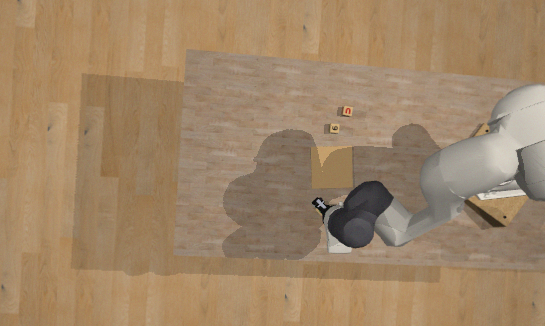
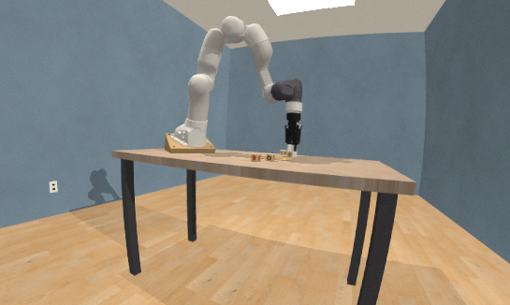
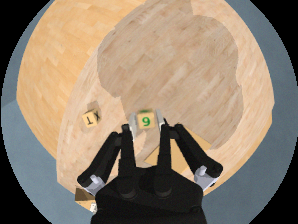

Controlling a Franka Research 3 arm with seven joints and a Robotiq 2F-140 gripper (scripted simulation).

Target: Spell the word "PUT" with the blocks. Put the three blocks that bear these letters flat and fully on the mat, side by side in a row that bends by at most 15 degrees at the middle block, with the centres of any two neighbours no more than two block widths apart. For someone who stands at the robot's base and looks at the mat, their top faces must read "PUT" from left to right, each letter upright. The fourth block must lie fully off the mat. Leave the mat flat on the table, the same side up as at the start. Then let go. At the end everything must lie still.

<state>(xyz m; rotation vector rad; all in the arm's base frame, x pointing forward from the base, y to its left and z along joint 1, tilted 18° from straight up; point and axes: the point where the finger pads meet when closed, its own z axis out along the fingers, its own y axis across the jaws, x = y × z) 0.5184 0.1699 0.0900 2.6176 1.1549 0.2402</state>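
Now: hand 20 mm above the green P block. Also, from my hand: T block: 90 mm to the left, 70 mm behind, 20 mm below; block marked 6: 270 mm to the right, 30 mm behind, 20 mm below; tan mat: 140 mm to the right, 30 mm below, 30 mm behind.
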